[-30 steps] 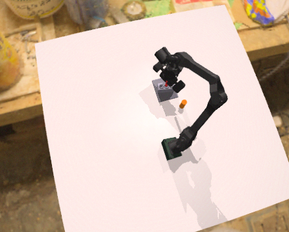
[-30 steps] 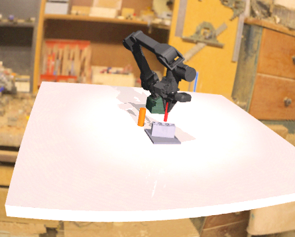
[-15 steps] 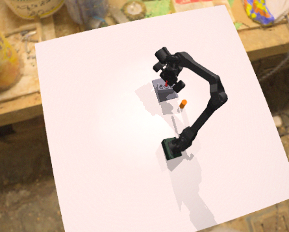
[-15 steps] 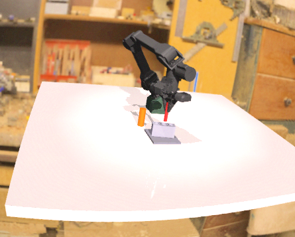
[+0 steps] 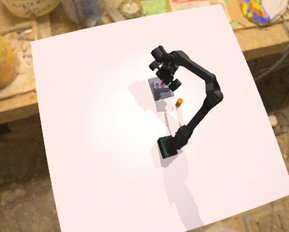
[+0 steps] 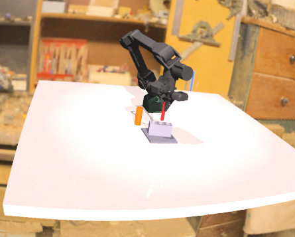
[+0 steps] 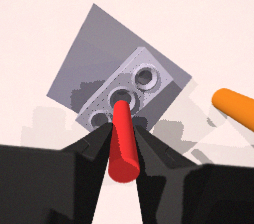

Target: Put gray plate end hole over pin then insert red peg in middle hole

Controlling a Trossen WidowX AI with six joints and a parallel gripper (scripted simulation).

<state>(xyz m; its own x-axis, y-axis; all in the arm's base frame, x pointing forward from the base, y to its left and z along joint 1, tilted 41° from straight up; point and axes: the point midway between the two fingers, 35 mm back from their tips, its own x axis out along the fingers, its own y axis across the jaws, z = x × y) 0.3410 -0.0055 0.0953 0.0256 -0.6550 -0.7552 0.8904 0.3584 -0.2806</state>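
My gripper tip is 7 cm above the gray plate. Round my gripper tip: red peg (right at my gripper tip); then gray base (1 cm to the left, 10 cm below); then orange cylinder (12 cm behind, 7 cm to the right, 7 cm below).
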